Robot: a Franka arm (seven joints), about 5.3 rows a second.
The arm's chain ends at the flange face. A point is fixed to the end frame.
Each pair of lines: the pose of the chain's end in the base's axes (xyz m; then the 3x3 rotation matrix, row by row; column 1 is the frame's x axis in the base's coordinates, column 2 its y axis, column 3 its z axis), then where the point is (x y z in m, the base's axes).
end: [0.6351 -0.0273 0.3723], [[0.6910 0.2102 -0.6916], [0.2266 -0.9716 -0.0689], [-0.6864 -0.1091 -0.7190]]
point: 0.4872 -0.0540 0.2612
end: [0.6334 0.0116 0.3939], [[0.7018 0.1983 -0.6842], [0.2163 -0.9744 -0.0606], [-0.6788 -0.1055 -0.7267]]
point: 0.4864 -0.0133 0.2812
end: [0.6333 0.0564 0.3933], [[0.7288 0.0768 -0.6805], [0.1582 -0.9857 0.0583], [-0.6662 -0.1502 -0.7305]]
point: 0.4853 0.0552 0.2792
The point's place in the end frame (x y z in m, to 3 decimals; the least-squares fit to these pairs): -0.032 0.007 0.184
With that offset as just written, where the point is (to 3 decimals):
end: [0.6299 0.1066 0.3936], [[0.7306 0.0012 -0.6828], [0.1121 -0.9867 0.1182], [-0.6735 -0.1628 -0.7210]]
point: 0.481 0.118 0.281
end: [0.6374 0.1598 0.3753], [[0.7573 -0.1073 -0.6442], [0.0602 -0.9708 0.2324], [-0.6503 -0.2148 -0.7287]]
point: 0.494 0.194 0.261
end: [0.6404 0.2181 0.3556], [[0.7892 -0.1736 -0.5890], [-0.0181 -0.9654 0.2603], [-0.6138 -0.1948 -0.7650]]
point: 0.506 0.260 0.233
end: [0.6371 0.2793 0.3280], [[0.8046 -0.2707 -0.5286], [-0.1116 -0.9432 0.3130], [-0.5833 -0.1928 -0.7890]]
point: 0.512 0.334 0.200
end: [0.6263 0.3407 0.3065], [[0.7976 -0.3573 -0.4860], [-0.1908 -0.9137 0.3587], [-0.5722 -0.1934 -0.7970]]
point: 0.509 0.406 0.177
